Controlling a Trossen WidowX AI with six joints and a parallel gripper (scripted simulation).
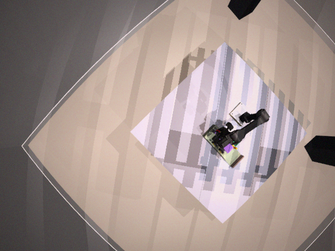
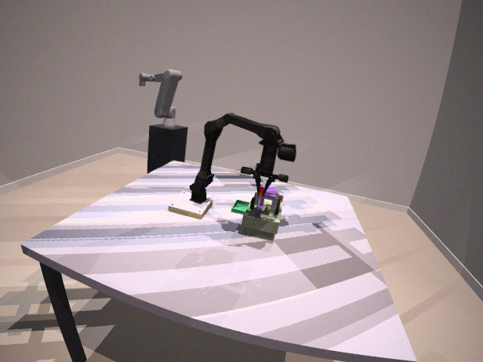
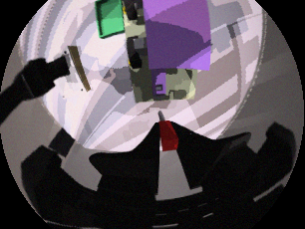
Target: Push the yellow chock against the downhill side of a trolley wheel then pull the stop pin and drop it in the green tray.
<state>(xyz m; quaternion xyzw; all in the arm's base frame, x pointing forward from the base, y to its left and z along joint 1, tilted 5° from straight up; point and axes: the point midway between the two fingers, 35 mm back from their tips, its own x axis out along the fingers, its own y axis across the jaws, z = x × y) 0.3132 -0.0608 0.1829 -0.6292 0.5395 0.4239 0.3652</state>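
Right now the yellow chock is 7 cm behind my gripper tip, 22 cm to the left of it and 10 cm below it. The rest, counted from my gripper tip: red-headed stop pin right at my gripper tip; pale green ramp 13 cm to the left, 13 cm below; purple trolley 14 cm to the left, 7 cm below.
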